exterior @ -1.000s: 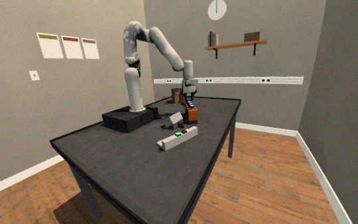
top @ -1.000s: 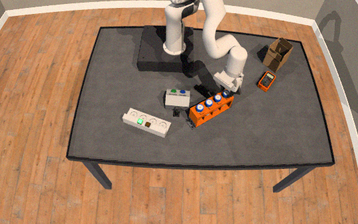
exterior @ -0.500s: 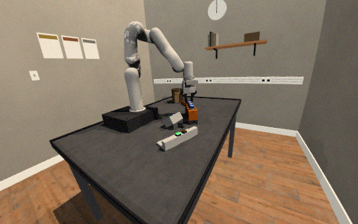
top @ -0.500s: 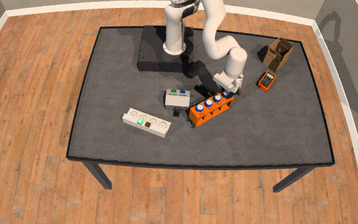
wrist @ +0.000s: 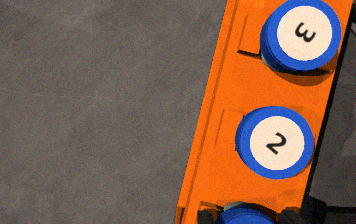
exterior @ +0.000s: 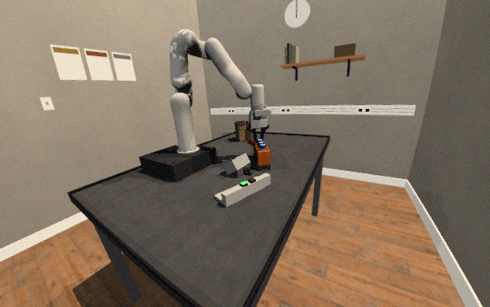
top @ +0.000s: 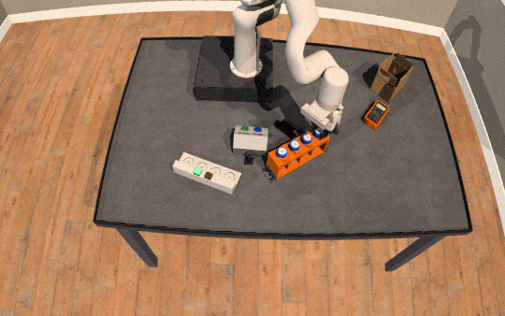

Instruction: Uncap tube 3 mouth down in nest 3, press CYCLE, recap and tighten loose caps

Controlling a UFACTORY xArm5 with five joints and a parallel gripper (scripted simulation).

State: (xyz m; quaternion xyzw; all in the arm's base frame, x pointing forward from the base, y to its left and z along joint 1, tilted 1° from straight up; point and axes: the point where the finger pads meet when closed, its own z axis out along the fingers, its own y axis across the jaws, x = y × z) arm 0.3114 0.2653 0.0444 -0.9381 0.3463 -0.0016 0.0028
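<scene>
Now: hand 10 mm above the cap 1. Round my hand: cap 3 (60 mm ahead, 80 mm to the right, 10 mm below); then cap 2 (30 mm ahead, 40 mm to the right, 10 mm below); then cap 4 (90 mm ahead, 130 mm to the right, 10 mm below).
</scene>
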